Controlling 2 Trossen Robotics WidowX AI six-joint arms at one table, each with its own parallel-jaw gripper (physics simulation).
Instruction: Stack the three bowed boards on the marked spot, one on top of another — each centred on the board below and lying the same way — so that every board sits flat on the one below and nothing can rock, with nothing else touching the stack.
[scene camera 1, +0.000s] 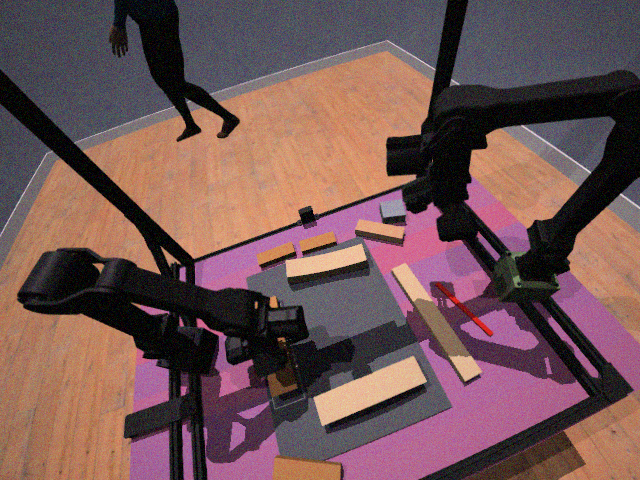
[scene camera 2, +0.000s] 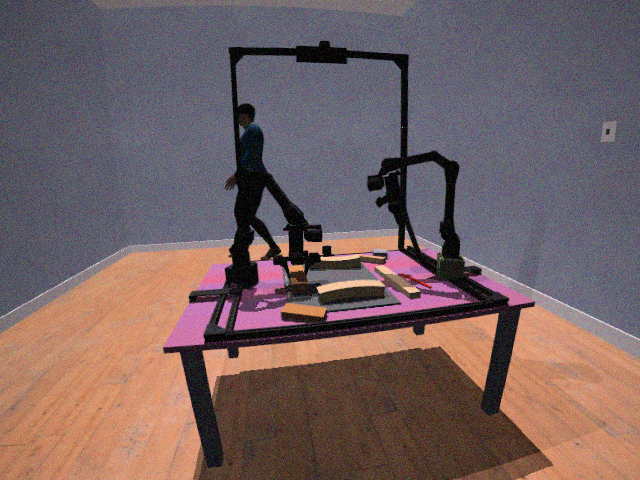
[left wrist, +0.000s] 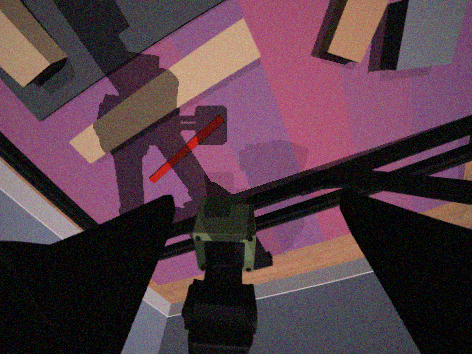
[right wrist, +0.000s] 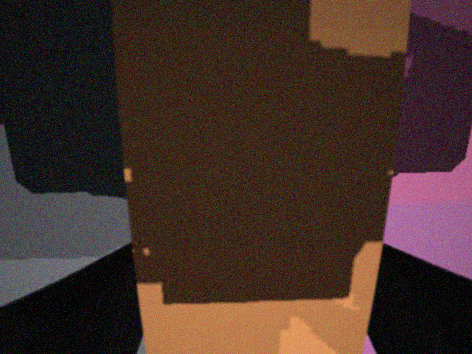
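Where they show: left gripper, fingertip midpoint: (scene camera 2: 398, 222) (left wrist: 257, 201); right gripper, fingertip midpoint: (right wrist: 250, 243); left arm's base at its link origin: (scene camera 1: 531, 268) (scene camera 2: 450, 256) (left wrist: 224, 254); right arm's base at its link origin: (scene camera 1: 179, 346) (scene camera 2: 241, 265).
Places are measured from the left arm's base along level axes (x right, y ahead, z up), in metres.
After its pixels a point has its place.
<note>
A pale bowed board (scene camera 1: 326, 264) @(x 0.020, y 0.509, z -0.046 m) (scene camera 2: 337, 262) @(x 0.004, y 0.495, z -0.056 m) lies at the back of the grey mat. Another pale bowed board (scene camera 1: 369, 391) @(x -0.290, y 0.381, z -0.036 m) (scene camera 2: 351, 290) @(x -0.315, y 0.374, z -0.049 m) lies near the mat's front, arched upward. My right gripper (scene camera 1: 281, 356) @(x -0.211, y 0.615, z -0.064 m) (scene camera 2: 297, 268) @(x -0.211, y 0.615, z -0.064 m) (right wrist: 250, 243) @(x -0.211, y 0.615, z -0.064 m) is shut on an orange-brown board (scene camera 1: 283, 386) @(x -0.301, y 0.572, z -0.038 m) (scene camera 2: 298, 279) @(x -0.291, y 0.579, z -0.033 m) (right wrist: 250, 150) @(x -0.246, y 0.596, z -0.033 m), which fills much of the right wrist view. That board is over the white outline (scene camera 1: 290, 403) @(x -0.332, y 0.562, z -0.086 m) at the mat's left edge; its curve and any contact underneath cannot be told. My left gripper (scene camera 1: 436, 209) (scene camera 2: 390, 206) (left wrist: 257, 201) @(x 0.032, y 0.225, z 0.133 m) is open, high at the right.
A long pale plank (scene camera 1: 434, 320) @(x -0.115, y 0.225, z -0.070 m) (left wrist: 215, 65) @(x -0.009, y 0.276, z -0.071 m) and a red stick (scene camera 1: 462, 308) @(x -0.074, y 0.147, z -0.087 m) (left wrist: 187, 148) @(x -0.062, y 0.154, z -0.086 m) lie right of the grey mat (scene camera 1: 330, 304) @(x -0.084, y 0.492, z -0.086 m). Orange blocks (scene camera 1: 276, 254) @(x 0.062, y 0.677, z -0.069 m) (scene camera 1: 317, 241) @(x 0.116, y 0.552, z -0.072 m), a pale block (scene camera 1: 379, 231) @(x 0.153, y 0.359, z -0.066 m) and a grey block (scene camera 1: 392, 211) @(x 0.227, y 0.318, z -0.056 m) lie behind. An orange block (scene camera 1: 307, 469) @(x -0.445, y 0.500, z -0.064 m) (scene camera 2: 303, 312) @(x -0.474, y 0.498, z -0.067 m) lies in front.
</note>
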